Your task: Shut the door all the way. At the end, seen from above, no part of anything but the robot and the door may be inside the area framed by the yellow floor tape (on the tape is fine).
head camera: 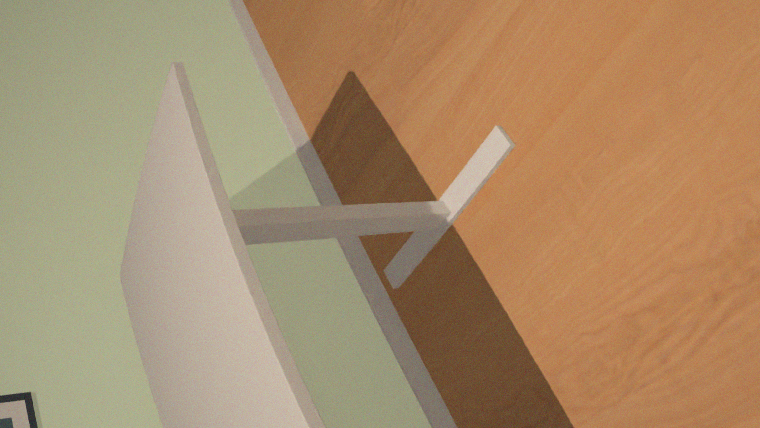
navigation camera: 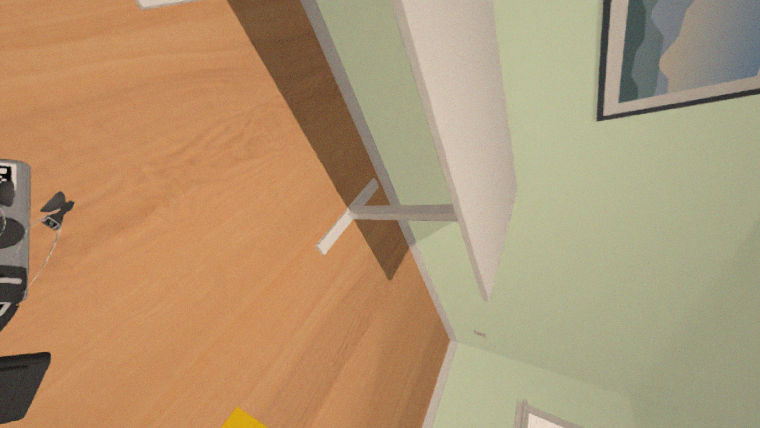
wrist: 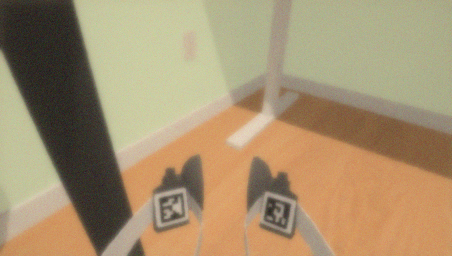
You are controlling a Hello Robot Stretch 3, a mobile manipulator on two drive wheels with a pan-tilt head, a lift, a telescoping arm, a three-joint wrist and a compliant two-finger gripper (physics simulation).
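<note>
A corner of the yellow floor tape shows at the bottom edge of the navigation view. The door cannot be made out in these views. My gripper is open in the wrist view, with wood floor showing between its two dark fingertips. A dark fingertip and its marker also show near the left edge of the navigation view, above the floor. How the rest of the taped area stands is hidden.
A white table with a T-shaped leg stands along the green wall. In the wrist view, its leg stands beyond the fingers and a wide dark post crosses the left. A framed picture hangs above.
</note>
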